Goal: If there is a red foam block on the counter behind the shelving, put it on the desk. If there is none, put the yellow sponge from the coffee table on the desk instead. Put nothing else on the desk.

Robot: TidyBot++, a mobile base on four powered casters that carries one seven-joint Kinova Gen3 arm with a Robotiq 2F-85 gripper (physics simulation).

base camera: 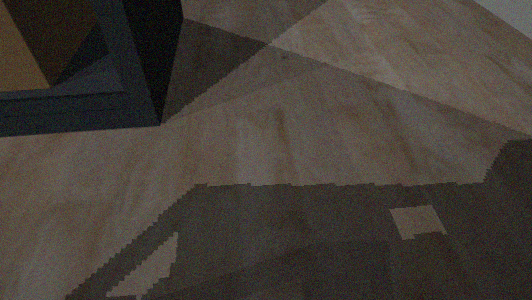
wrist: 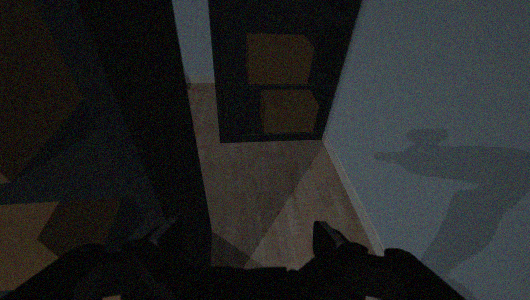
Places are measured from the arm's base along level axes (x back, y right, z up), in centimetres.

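Where they show: gripper, fingertip midpoint: (wrist: pixel 248 234).
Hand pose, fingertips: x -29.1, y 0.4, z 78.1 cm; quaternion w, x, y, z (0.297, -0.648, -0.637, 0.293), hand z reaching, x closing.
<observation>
After its pixels a point has its place.
My gripper (wrist: pixel 248 234) {z 78.1, x -29.1, y 0.4 cm} is open, its two dark fingers wide apart at the bottom of the wrist view, with floor and the dark side of a shelving unit showing between them. Dark shelving (base camera: pixel 142 60) {z -27.7, x -49.5, y -16.9 cm} (wrist: pixel 185 190) {z 35.8, x -65.4, y -18.4 cm} stands at the left in both views, close to the left finger in the wrist view. A second dark shelving unit (wrist: pixel 232 115) {z -32.0, x -206.8, y -16.5 cm} stands farther back in the wrist view. The red foam block, the counter, the yellow sponge, the coffee table and the desk do not show in either view.
Two brown boxes (wrist: pixel 277 59) {z 32.3, x -181.3, y 18.0 cm} (wrist: pixel 290 111) {z -10.0, x -182.8, y 33.0 cm} sit in the far shelving. Other boxes (base camera: pixel 20 55) (wrist: pixel 22 235) sit in the near shelving. A pale wall (wrist: pixel 425 75) {z 54.8, x -112.9, y 73.9 cm} with a light baseboard (wrist: pixel 352 190) {z -31.6, x -119.4, y 72.0 cm} runs along the right, carrying the arm's shadow. A wooden floor (base camera: pixel 320 130) {z -39.7, x -47.2, y 10.7 cm} (wrist: pixel 240 185) {z -39.6, x -129.0, y -5.5 cm} runs between shelving and wall.
</observation>
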